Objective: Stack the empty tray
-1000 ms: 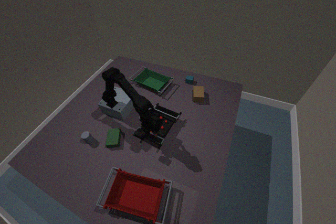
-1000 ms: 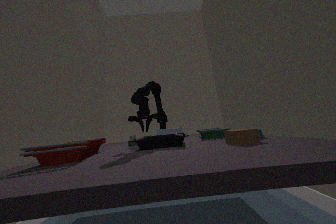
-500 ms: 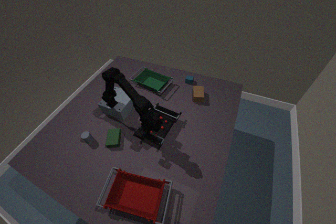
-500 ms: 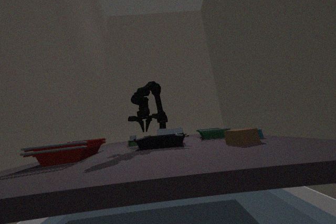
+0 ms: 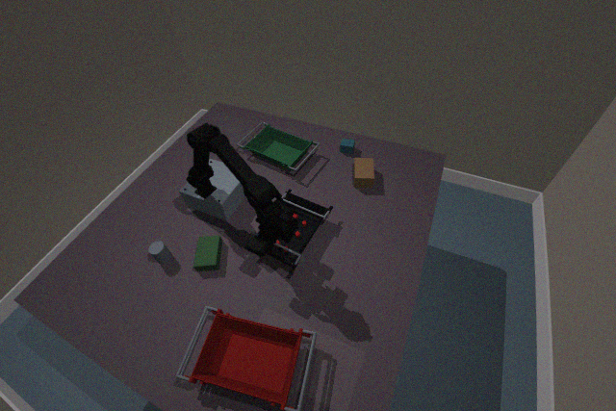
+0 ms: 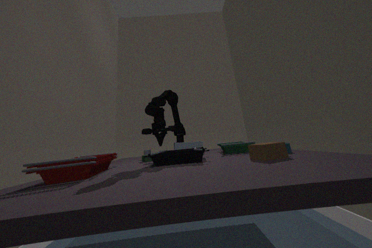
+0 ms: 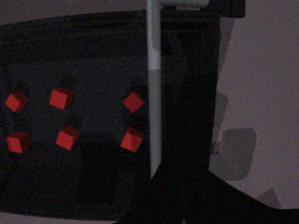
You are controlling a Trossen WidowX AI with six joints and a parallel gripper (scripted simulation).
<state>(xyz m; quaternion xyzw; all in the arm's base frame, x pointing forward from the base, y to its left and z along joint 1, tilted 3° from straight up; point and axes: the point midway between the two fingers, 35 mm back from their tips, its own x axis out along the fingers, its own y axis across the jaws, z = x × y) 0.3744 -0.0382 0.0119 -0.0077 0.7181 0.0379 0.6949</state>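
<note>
The green tray lies 430 mm to the left of my gripper tip, 320 mm behind it and 50 mm below it. From my gripper tip the other things lie so: orange block (500 mm to the left, 90 mm ahead, 60 mm below); grey cylinder (360 mm behind, 240 mm to the right, 60 mm below); green block (210 mm behind, 140 mm to the right, 70 mm below).
</note>
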